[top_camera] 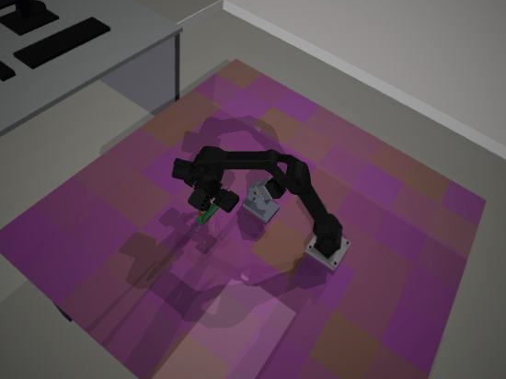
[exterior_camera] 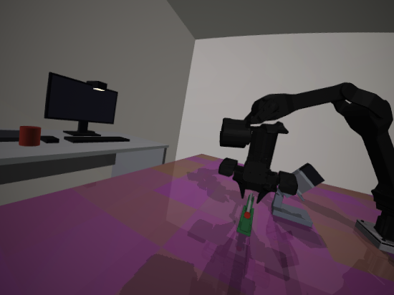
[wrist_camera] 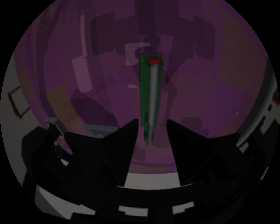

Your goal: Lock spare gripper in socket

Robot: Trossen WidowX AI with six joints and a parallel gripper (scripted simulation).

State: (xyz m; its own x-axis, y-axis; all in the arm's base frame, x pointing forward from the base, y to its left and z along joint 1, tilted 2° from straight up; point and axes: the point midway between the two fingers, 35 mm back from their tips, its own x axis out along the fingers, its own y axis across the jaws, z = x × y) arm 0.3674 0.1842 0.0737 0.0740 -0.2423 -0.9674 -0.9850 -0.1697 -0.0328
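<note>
My gripper tip is now 30 mm above the green cradle and 10 mm to the right of it. Also, from my gripper tip: spare gripper: 130 mm to the right, 110 mm behind, 60 mm above; grey mount: 130 mm to the right, 90 mm behind.
</note>
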